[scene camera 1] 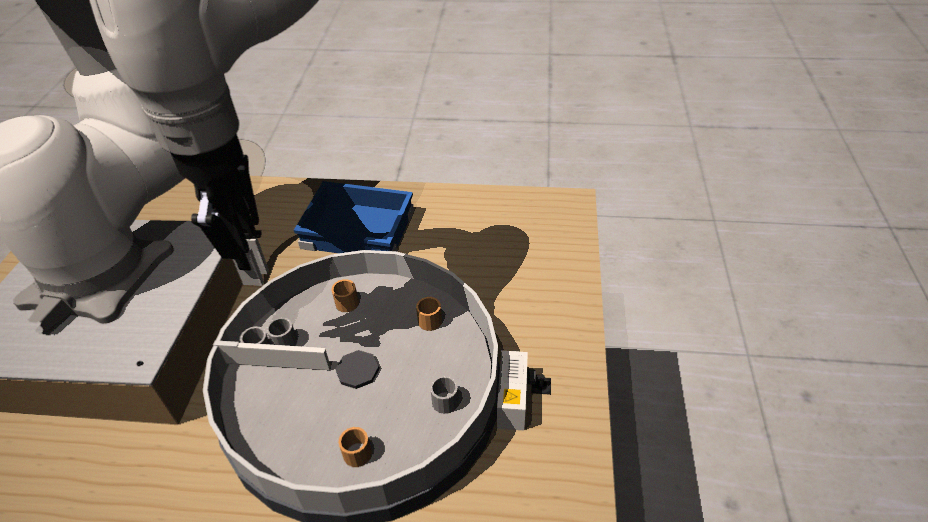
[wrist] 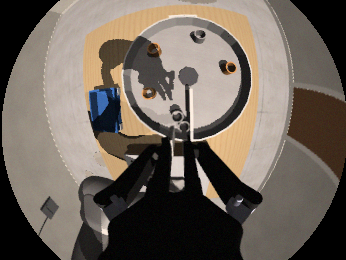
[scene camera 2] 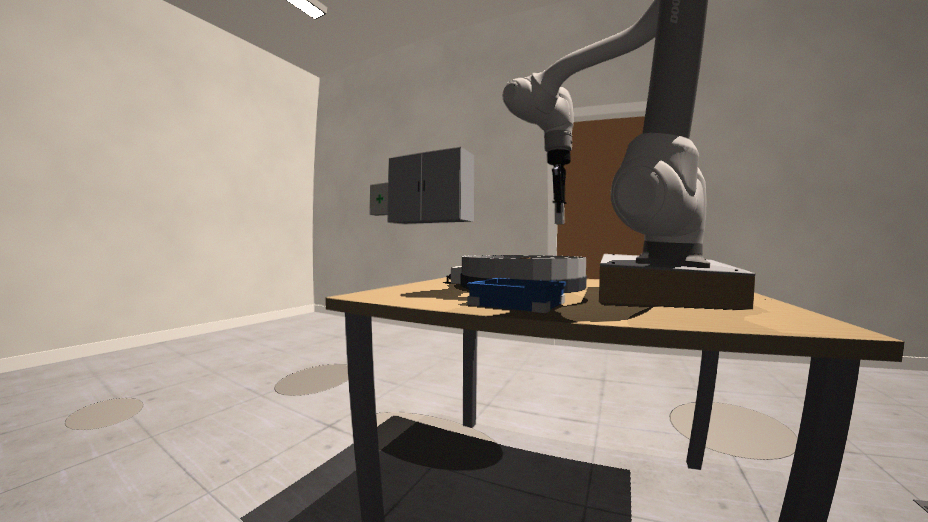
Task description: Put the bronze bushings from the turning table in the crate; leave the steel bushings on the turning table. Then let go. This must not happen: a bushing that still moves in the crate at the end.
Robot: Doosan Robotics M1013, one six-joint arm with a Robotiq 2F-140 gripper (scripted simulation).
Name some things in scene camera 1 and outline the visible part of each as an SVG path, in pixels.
My gripper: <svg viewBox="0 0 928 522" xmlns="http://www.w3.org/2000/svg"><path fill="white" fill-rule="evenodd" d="M171 153L179 173L194 184L196 198L200 201L199 214L192 214L192 223L202 229L221 258L233 259L243 285L262 286L264 280L261 274L267 274L269 269L257 239L261 237L261 230L255 230L254 225L258 225L259 217L249 174L248 156L244 155L243 158L243 151L238 136L236 135L229 143L207 153L198 155L176 155Z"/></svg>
A bronze bushing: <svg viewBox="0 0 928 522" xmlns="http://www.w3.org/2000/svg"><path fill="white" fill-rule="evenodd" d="M339 280L334 283L331 289L336 308L341 312L351 312L359 305L355 283L348 279Z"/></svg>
A bronze bushing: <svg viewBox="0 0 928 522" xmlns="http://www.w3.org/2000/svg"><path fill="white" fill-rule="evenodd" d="M351 427L340 435L338 443L345 463L351 467L361 467L370 460L372 451L367 433L359 427ZM364 444L359 450L347 451L348 448L354 444Z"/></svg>
